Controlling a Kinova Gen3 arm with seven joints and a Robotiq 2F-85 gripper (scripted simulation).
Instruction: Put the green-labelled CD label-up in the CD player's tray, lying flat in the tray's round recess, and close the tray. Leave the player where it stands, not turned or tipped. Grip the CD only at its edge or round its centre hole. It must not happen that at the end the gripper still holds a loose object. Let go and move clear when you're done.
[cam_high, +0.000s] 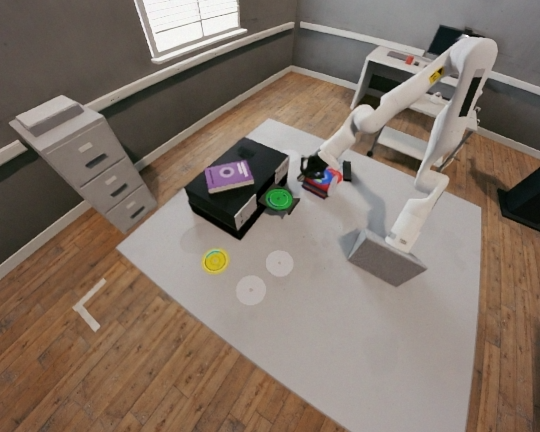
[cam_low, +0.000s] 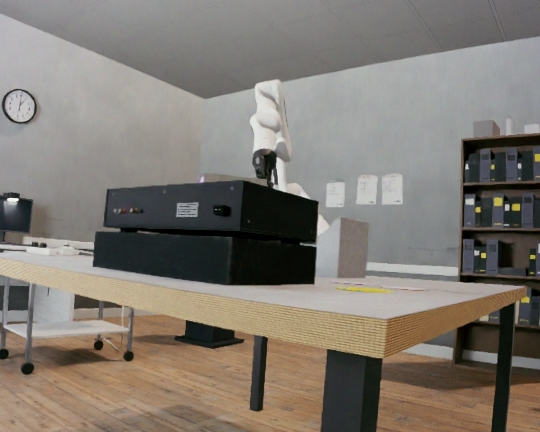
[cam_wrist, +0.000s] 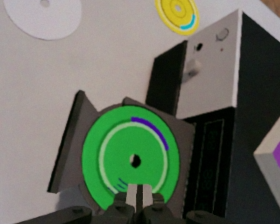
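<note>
Right now the CD is 120 mm below my hand, 70 mm ahead of it and 50 mm to the left of it. From my hand the other things lie so: purple book: 290 mm ahead, 100 mm to the left, 50 mm below; then black block: 440 mm to the right, 240 mm below, 150 mm behind.
</note>
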